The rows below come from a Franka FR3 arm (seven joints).
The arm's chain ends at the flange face. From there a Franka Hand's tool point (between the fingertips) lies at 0.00 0.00 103.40 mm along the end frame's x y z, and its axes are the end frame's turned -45 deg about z.
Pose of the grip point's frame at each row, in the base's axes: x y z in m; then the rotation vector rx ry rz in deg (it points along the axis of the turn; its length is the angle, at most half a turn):
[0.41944 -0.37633 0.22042 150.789 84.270 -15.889]
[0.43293 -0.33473 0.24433 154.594 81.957 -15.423]
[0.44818 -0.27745 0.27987 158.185 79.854 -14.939]
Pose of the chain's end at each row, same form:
[0.43014 -0.35693 0.32142 168.451 19.786 -10.694]
[0.44523 -0.31937 0.34584 170.977 16.252 -11.482]
[0.46187 -0.26616 0.38174 173.388 12.992 -12.276]

